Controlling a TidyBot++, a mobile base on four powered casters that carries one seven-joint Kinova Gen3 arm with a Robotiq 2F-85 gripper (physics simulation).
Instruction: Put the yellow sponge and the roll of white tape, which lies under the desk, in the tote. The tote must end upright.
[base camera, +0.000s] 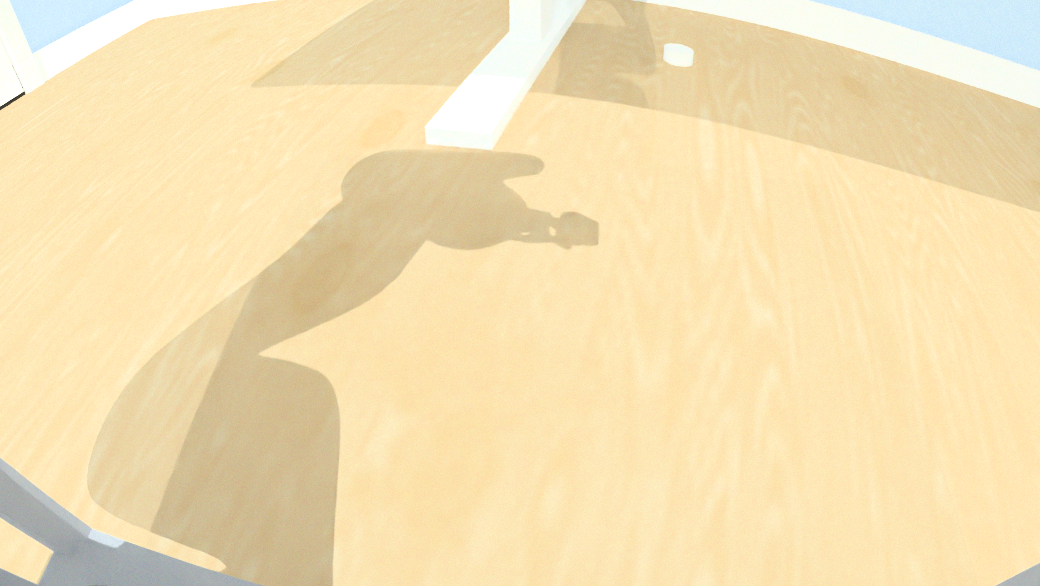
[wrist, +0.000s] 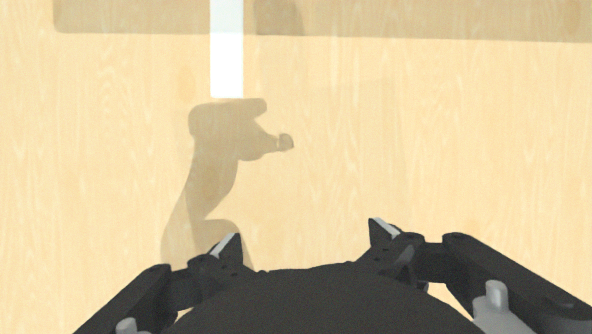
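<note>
The roll of white tape lies flat on the floor in the base camera view, at the upper right of centre. It is in the shadow band near the back wall, to the right of the desk's white foot. My gripper is open and empty in the wrist view, pointing down above the floor, and the tape does not show in that view. The yellow sponge and the tote do not show in either view.
The desk's foot is a long white bar on the wooden floor, with an upright rising from it. A white baseboard and blue wall run along the back. The arm's shadow falls on the floor. Grey parts of the base show at the lower corners of the base camera view.
</note>
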